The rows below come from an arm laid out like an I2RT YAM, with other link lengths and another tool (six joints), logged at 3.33 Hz.
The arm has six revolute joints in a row. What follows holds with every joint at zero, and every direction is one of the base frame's.
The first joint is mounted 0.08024 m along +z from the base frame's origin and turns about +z.
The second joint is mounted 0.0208 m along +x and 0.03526 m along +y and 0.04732 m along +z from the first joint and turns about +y.
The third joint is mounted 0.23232 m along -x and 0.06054 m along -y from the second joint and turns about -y.
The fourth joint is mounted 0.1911 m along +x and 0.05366 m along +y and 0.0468 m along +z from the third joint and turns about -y.
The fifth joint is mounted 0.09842 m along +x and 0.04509 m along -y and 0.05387 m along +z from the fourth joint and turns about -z.
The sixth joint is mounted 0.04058 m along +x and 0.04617 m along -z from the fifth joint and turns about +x.
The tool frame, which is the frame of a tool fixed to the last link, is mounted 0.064 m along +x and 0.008 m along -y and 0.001 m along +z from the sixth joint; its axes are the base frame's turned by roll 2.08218, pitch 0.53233 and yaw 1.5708 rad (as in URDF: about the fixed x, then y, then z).
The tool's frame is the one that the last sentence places.
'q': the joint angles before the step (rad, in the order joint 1, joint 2, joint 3, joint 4, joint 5, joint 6). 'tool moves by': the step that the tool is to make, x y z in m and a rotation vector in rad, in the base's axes. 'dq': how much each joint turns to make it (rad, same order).
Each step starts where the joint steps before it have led.
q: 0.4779 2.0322 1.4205 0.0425 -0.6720 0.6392
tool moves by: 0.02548 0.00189 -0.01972 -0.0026 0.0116 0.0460
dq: -0.0317 0.1456 0.1570 -0.0578 -0.0660 -0.0538
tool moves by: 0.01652 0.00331 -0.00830 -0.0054 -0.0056 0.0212
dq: -0.0117 0.0898 0.1244 -0.0552 -0.0224 -0.0344
